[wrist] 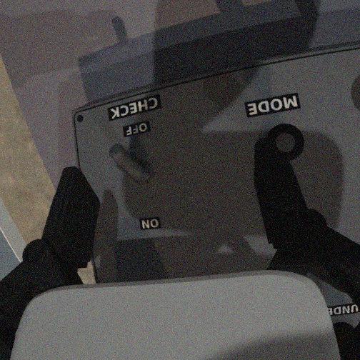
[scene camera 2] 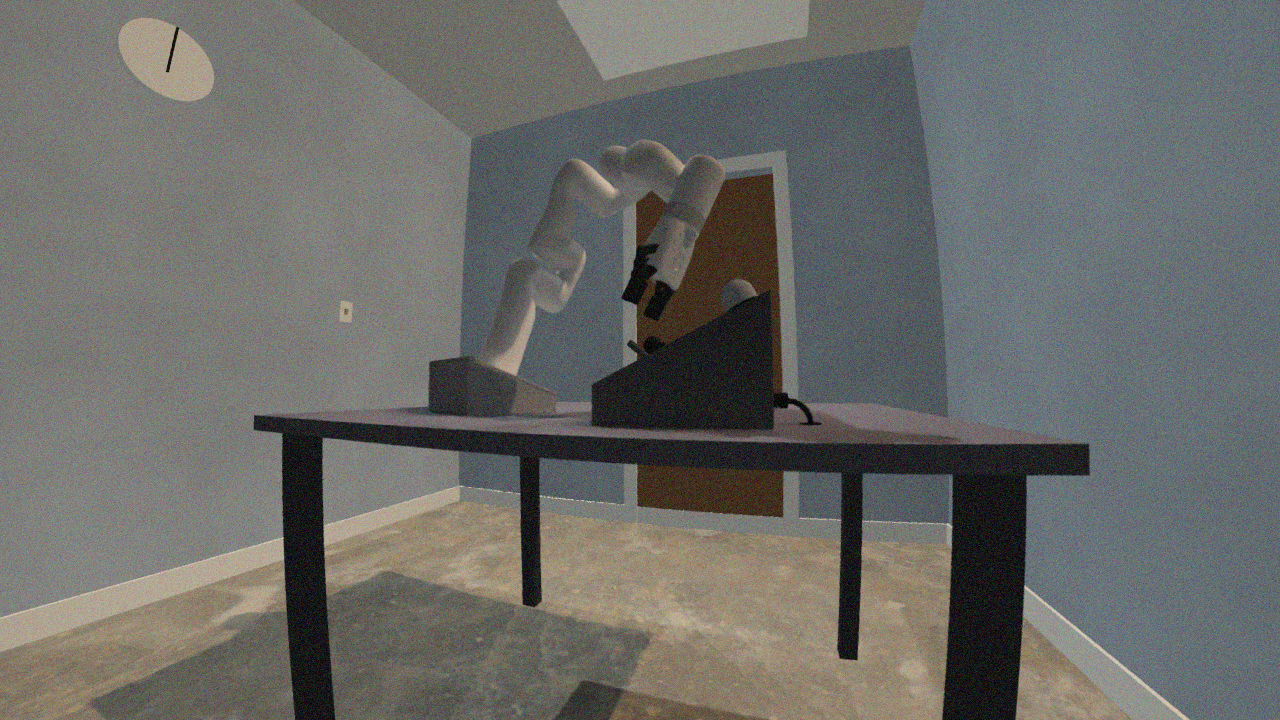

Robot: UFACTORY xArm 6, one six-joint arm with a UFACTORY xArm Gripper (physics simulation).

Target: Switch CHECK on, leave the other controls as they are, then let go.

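Frame: origin at the arm's base, x left, y up, z ahead, level; millimetres.
Seen in the pictures: gripper, fingertip midpoint: [scene camera 2: 640, 310]; arm's base, link origin: [scene camera 2: 494, 377].
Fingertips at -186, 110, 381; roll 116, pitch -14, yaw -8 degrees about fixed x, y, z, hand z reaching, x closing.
Pixels of each thing's top centre, then the offset from my fingertips to it, as dx, dy, dz. "spot": a spot on its surface instead.
- CHECK toggle lever, surface spot: [scene camera 2: 637, 348] spot: -65, -72, +5
- pale dome, surface spot: [scene camera 2: 739, 293] spot: -119, -3, +160
- black cable, surface spot: [scene camera 2: 801, 404] spot: -86, -159, +248
The CHECK toggle lever [scene camera 2: 637, 348] [wrist: 131, 164] stands on the sloped control panel [scene camera 2: 698, 385] [wrist: 200, 195]. In the wrist view it lies between the CHECK and OFF labels above and the ON label [wrist: 149, 223] below, with its tip leaning toward OFF. My gripper [scene camera 2: 643, 306] [wrist: 168, 171] is open and empty, above the panel. In the wrist view its fingers are on either side of the lever, the left finger nearer. Scene camera 2 shows the fingertips above the lever, apart from it.
The black MODE knob [scene camera 2: 654, 342] [wrist: 287, 142] shows beside the right fingertip in the wrist view. An UNDER label [wrist: 343, 309] is partly visible at lower right. A pale dome [scene camera 2: 739, 293] rises at the panel's high end. A black cable [scene camera 2: 801, 404] runs behind it onto the table [scene camera 2: 671, 449].
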